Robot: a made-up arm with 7 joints. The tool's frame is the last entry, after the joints. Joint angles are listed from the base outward. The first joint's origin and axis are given. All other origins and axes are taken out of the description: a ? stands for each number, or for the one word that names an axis. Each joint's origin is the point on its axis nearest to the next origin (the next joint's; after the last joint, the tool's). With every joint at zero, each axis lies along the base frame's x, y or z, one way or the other. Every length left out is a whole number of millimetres.
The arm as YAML. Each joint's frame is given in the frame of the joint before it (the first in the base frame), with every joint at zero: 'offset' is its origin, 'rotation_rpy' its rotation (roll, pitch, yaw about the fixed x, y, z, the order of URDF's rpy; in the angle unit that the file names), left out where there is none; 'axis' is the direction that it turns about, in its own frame. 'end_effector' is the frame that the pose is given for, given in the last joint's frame.
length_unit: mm
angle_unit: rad
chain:
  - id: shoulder
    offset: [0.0, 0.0, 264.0]
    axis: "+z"
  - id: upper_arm
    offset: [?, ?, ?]
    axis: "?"
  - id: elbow
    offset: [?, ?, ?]
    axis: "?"
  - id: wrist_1
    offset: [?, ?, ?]
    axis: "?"
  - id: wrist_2
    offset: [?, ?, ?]
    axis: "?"
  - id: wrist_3
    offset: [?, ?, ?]
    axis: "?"
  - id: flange
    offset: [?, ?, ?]
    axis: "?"
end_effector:
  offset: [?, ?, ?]
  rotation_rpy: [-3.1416, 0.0, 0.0]
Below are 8 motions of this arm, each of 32 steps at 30 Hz.
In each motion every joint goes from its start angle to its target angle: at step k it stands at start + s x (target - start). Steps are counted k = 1, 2, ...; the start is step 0. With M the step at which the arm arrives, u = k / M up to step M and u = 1 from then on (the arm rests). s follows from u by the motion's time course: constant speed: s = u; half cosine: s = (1 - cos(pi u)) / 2; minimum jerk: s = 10 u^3 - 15 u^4 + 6 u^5.
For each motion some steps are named. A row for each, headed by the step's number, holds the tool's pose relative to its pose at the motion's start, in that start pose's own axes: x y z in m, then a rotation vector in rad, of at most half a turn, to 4 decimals.
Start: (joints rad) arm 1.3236 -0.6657 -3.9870 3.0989 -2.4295 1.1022 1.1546
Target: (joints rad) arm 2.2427 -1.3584 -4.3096 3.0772 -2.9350 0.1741 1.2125
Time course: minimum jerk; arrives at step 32
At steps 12, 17, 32:
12: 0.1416 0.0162 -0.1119 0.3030 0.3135 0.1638
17: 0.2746 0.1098 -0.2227 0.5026 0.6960 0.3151
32: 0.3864 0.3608 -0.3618 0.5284 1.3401 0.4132

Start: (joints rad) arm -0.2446 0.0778 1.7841 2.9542 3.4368 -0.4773 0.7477
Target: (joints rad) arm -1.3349 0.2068 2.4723 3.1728 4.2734 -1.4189 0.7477
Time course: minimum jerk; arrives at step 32
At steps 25, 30, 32:
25: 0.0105 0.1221 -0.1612 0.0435 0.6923 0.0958
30: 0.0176 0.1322 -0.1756 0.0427 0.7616 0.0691
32: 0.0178 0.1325 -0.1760 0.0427 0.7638 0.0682

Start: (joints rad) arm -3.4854 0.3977 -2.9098 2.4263 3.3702 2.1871 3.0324
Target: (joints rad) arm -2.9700 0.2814 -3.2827 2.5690 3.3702 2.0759 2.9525
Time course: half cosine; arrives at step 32
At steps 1, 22, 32:
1: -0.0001 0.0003 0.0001 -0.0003 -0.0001 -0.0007
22: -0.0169 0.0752 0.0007 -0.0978 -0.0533 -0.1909
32: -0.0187 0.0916 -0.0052 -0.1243 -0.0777 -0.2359

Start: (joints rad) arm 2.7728 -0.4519 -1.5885 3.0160 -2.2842 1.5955 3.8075
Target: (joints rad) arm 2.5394 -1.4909 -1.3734 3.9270 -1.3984 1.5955 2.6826
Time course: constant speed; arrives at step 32
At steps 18, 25, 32:
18: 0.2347 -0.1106 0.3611 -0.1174 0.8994 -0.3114
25: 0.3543 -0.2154 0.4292 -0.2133 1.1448 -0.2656
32: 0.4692 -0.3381 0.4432 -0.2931 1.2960 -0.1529

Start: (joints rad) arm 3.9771 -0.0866 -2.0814 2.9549 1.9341 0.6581 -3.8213
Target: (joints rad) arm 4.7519 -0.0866 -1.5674 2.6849 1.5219 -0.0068 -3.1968
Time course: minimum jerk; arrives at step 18
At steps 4, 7, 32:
4: 0.0061 -0.0128 -0.0003 0.0134 -0.0389 0.1180
7: 0.0345 -0.0442 0.0036 0.0510 -0.1304 0.4618
32: 0.1742 -0.0393 0.0483 0.1695 -0.2331 1.5031

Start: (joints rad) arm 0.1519 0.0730 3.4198 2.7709 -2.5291 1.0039 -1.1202
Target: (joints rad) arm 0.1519 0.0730 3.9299 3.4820 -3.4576 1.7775 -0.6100
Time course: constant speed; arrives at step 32
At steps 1, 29, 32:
1: -0.0100 -0.0035 0.0059 0.0260 -0.0363 0.0231
29: -0.2116 -0.2366 0.0902 0.7781 -1.1364 0.4568
32: -0.2198 -0.2684 0.0870 0.8422 -1.2654 0.4540

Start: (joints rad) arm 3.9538 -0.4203 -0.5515 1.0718 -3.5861 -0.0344 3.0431
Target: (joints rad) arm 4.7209 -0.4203 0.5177 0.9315 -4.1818 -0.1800 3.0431
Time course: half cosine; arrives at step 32
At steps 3, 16, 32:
3: 0.0060 -0.0140 0.0012 0.0336 0.0102 -0.0273
16: 0.0926 -0.3059 -0.1075 0.6864 0.3847 -0.6479
32: 0.0596 -0.4436 -0.4046 1.1205 1.1115 -1.2169

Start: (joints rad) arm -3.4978 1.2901 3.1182 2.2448 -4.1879 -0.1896 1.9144
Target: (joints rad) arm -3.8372 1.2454 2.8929 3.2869 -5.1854 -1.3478 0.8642
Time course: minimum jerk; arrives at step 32
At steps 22, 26, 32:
22: -0.0900 0.2474 -0.3168 0.7076 -1.4186 -1.0490
26: -0.0636 0.2627 -0.3831 0.8977 -1.6337 -0.9673
32: -0.0517 0.2655 -0.4068 0.9685 -1.7033 -0.9148

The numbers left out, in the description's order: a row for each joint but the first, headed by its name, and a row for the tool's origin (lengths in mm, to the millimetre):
upper_arm: xyz 0.0 0.0 0.0, axis +y
elbow: xyz 0.0 0.0 214.0, axis +z
wrist_1: xyz 35.0 0.0 0.0, axis -y
wrist_2: xyz 80.0 0.0 -355.0, axis -z
wrist_3: xyz 0.0 0.0 0.0, axis +y
flange: xyz 56.0 0.0 -72.0, axis -z
tool: xyz 0.0 0.0 0.0

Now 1 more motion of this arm.
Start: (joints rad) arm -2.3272 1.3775 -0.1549 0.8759 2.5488 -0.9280 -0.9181
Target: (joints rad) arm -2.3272 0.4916 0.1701 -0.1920 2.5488 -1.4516 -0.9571
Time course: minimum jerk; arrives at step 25
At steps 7, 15, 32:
7: -0.0014 0.0364 -0.0065 -0.0631 0.0319 -0.0579
15: 0.0114 0.1722 -0.0005 -0.2632 0.2917 -0.2589
32: 0.0297 0.2357 0.0284 -0.3738 0.5203 -0.3049

